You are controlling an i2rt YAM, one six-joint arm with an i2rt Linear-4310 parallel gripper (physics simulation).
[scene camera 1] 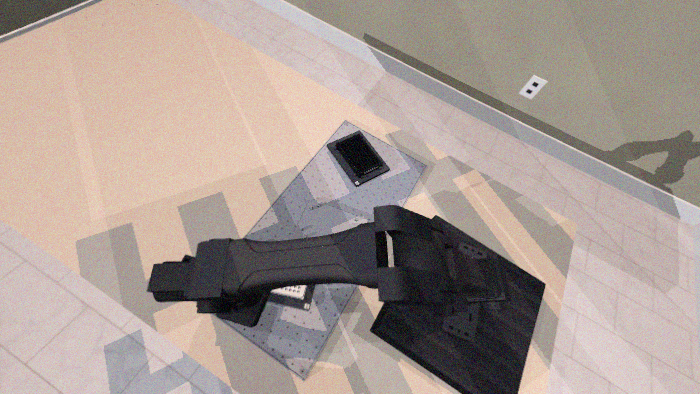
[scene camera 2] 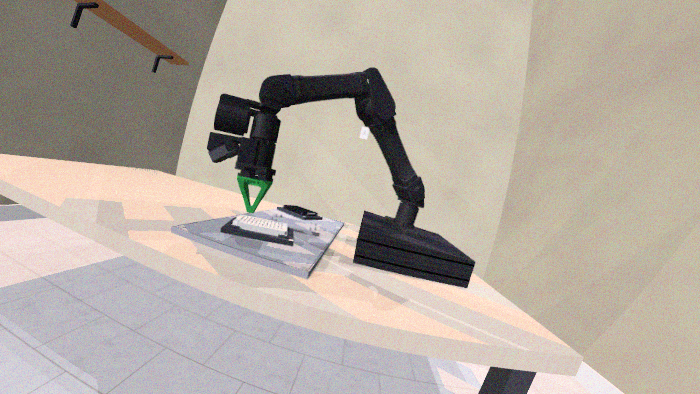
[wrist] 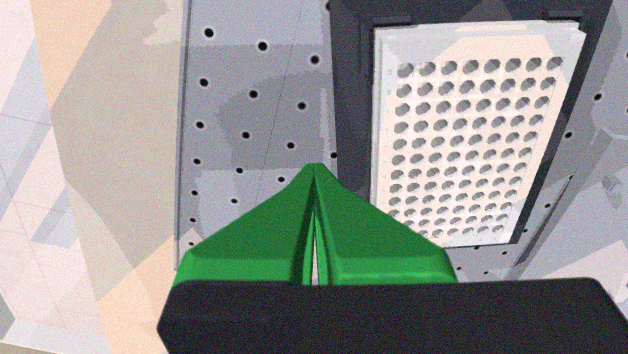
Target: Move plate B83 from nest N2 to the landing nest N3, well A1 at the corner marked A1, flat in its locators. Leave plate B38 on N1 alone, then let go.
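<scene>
A white well plate (scene camera 1: 291,290) (scene camera 2: 262,225) (wrist: 450,130) sits in a dark nest (scene camera 1: 286,300) (scene camera 2: 227,228) (wrist: 350,100), partly hidden by the arm in scene camera 1. A black plate (scene camera 1: 359,152) (scene camera 2: 298,211) sits in another dark nest (scene camera 1: 334,146). Labels telling B83 from B38 cannot be read. A pale nest with small locators (scene camera 1: 330,217) (scene camera 2: 315,231) lies between them, partly under the arm in scene camera 1. My gripper (scene camera 2: 251,211) (wrist: 314,177) is shut and empty, above the board beside the white plate's nest. The arm hides it in scene camera 1.
The nests stand on a grey perforated board (scene camera 1: 285,345) (scene camera 2: 200,227) (wrist: 250,115) on the tabletop (scene camera 1: 150,125) (scene camera 2: 350,295). The arm's black base (scene camera 1: 480,330) (scene camera 2: 410,250) stands beside the board. The arm's forearm (scene camera 1: 300,260) (scene camera 2: 325,90) spans above the board.
</scene>
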